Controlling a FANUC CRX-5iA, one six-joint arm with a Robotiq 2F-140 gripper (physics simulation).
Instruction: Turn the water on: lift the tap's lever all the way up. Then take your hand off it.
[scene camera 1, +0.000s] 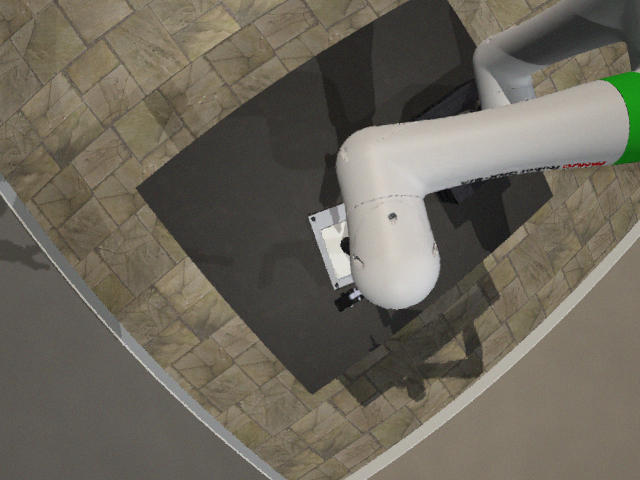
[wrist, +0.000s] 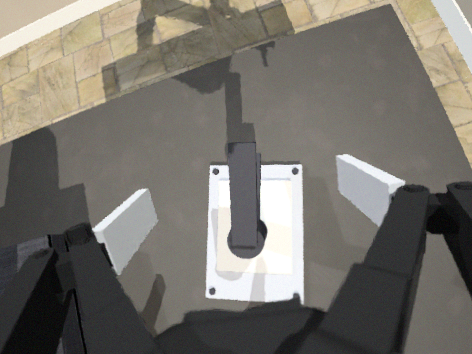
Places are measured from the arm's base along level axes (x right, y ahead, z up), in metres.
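Pixels of known places: gripper, fingertip midpoint: (wrist: 243, 189).
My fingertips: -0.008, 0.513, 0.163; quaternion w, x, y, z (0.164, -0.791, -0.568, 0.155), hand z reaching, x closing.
Ahead of a thing's pixels: the offset from my fingertips to its top centre, as dx, dy, dz. "spot": to the spot under its first point. Level surfaces: height alone.
In the wrist view the tap's dark lever {-0.008, -0.009, -0.073} (wrist: 243, 192) points toward the top of the picture, above the tap's round dark body {spot: +0.051, -0.038, -0.128} (wrist: 247, 250) (scene camera 1: 344, 245). The tap stands on a white base plate with a grey rim {+0.037, -0.033, -0.259} (wrist: 298, 225) (scene camera 1: 327, 258) and corner bolts. How steeply the lever is raised is hard to tell from above. My gripper (wrist: 243, 189) is wide open and empty. Its pale pads stand on either side of the lever, with a wide gap to each. In the scene view the arm hides the lever and most of the gripper.
The plate lies on a dark mat {dz -0.271} (scene camera 1: 232, 206) (wrist: 310, 100) with stone paving (scene camera 1: 129, 248) (wrist: 50, 90) around it. My white arm (scene camera 1: 392, 206) reaches over the tap from the right. A pale kerb (scene camera 1: 429, 428) runs along the paving's outer edge.
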